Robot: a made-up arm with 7 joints. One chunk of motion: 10 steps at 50 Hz.
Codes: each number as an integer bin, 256 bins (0 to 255) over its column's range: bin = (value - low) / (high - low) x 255, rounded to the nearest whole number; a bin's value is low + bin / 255 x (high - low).
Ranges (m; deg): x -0.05..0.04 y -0.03..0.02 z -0.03..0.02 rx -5..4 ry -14..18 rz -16..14
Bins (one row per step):
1: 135 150 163 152 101 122
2: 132 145 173 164 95 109
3: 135 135 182 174 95 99
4: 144 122 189 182 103 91
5: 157 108 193 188 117 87
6: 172 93 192 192 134 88
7: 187 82 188 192 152 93
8: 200 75 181 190 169 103
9: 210 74 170 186 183 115
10: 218 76 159 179 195 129
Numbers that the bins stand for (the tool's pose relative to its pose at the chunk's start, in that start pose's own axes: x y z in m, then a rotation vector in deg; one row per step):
1: -0.0024 -0.0006 0.0020 0.36 -1.33 -1.65
2: -0.0034 -0.0016 0.0039 0.79 -2.08 -3.18
3: -0.0024 -0.0035 0.0057 1.14 -2.08 -4.35
4: 0.0008 -0.0061 0.0071 1.42 -1.07 -5.29
5: 0.0054 -0.0088 0.0078 1.64 0.68 -5.76
6: 0.0107 -0.0118 0.0076 1.78 2.82 -5.65
7: 0.0160 -0.0139 0.0069 1.78 5.07 -5.06
8: 0.0206 -0.0153 0.0055 1.71 7.21 -3.88
9: 0.0241 -0.0155 0.0033 1.56 8.96 -2.47
10: 0.0269 -0.0151 0.0012 1.32 10.47 -0.82

